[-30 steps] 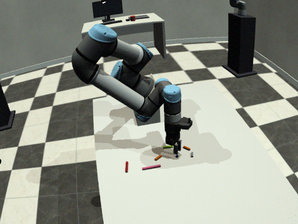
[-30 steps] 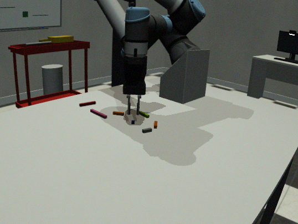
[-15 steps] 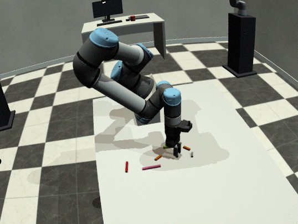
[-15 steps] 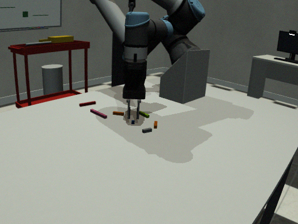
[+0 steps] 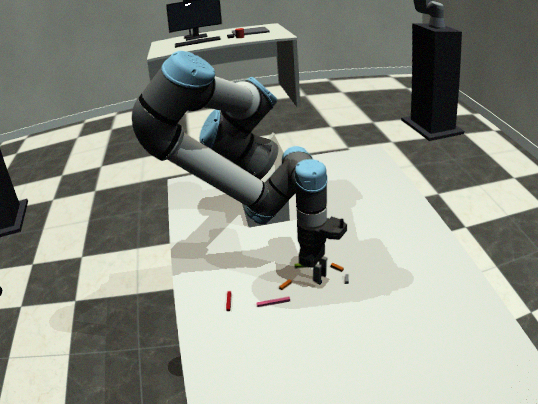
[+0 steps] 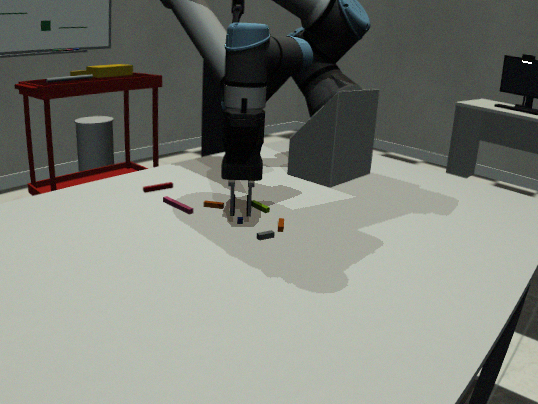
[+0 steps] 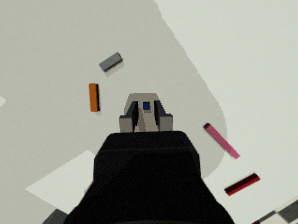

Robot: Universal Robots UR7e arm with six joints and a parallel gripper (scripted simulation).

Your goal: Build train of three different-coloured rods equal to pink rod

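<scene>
Right now the blue rod is 3 cm below my hand. From my hand the other things lie so: grey rod: 2 cm ahead, 7 cm to the left, 3 cm below; pink rod: 2 cm ahead, 14 cm to the right, 3 cm below; lime rod: 8 cm behind, 2 cm to the right, 3 cm below.
</scene>
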